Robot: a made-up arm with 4 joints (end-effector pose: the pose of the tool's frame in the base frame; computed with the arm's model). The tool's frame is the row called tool.
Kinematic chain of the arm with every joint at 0, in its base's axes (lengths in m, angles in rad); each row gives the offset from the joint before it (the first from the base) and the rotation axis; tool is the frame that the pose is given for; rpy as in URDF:
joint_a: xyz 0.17 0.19 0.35 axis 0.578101 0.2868 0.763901
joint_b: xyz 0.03 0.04 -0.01 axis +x
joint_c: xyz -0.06 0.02 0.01 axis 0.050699 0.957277 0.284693
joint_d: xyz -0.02 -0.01 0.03 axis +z
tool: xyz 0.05 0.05 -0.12 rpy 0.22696 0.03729 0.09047
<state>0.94 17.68 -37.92 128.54</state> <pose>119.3 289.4 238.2 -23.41 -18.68 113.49</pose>
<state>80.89 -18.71 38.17 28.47</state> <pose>14.9 161.8 354.1 31.74 56.18 110.36</pose>
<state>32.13 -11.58 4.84 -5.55</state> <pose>114.5 283.7 281.6 18.68 16.31 25.10</pose>
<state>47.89 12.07 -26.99 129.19</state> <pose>29.2 245.7 300.5 18.67 -38.66 150.34</pose>
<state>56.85 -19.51 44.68 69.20</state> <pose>4.3 162.8 370.6 39.18 63.74 126.40</pose>
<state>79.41 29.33 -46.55 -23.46</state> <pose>147.7 273.8 389.5 87.23 24.84 -2.52</pose>
